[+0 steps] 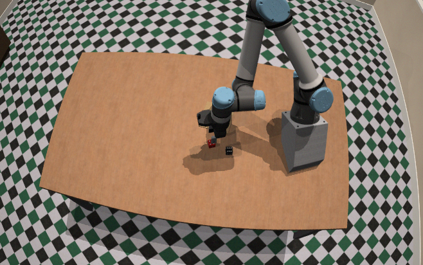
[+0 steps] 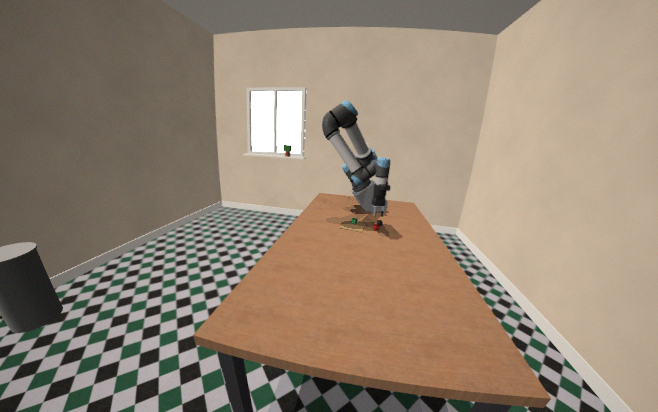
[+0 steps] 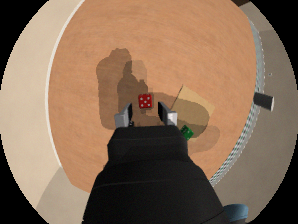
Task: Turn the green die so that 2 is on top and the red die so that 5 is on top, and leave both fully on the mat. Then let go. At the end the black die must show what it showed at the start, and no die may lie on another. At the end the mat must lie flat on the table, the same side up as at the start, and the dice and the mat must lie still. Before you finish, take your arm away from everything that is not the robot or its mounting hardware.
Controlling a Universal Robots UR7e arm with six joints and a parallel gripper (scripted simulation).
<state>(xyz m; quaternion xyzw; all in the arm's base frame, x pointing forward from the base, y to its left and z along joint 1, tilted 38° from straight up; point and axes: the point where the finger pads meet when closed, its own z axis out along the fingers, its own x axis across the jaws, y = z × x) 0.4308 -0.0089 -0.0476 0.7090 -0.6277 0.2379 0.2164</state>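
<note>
Now: hand 9 cm above the red die. Also, from my hand: green die: 8 cm behind, 13 cm to the right, 9 cm below; then black die: 8 cm behind, 4 cm to the left, 9 cm below; then tan mat: 4 cm behind, 14 cm to the right, 10 cm below.
</note>
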